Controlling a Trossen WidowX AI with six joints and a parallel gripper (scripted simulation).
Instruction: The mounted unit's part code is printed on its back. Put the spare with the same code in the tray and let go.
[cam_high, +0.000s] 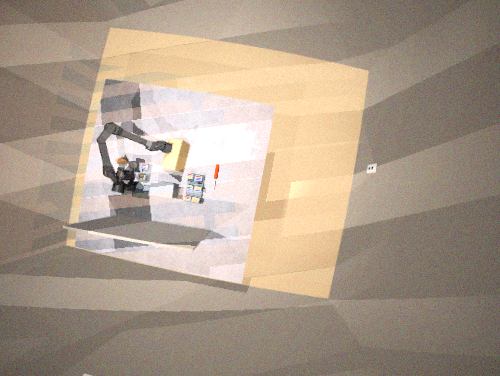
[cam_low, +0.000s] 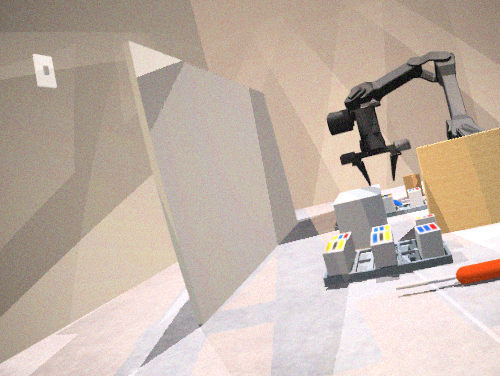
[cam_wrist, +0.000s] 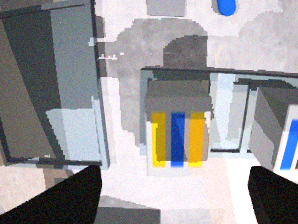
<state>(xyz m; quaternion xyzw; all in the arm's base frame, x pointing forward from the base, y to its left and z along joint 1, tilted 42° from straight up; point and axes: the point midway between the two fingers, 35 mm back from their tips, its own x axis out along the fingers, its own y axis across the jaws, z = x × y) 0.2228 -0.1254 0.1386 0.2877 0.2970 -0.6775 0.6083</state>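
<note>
My gripper tip is now 100 mm short of the pale blue tray, 80 mm above it and 20 mm to the left of it. Round my gripper tip: tall pale panel: 310 mm ahead, 170 mm to the left, 140 mm above; grey mounted unit: 180 mm to the left, 60 mm ahead, 40 mm below.
</note>
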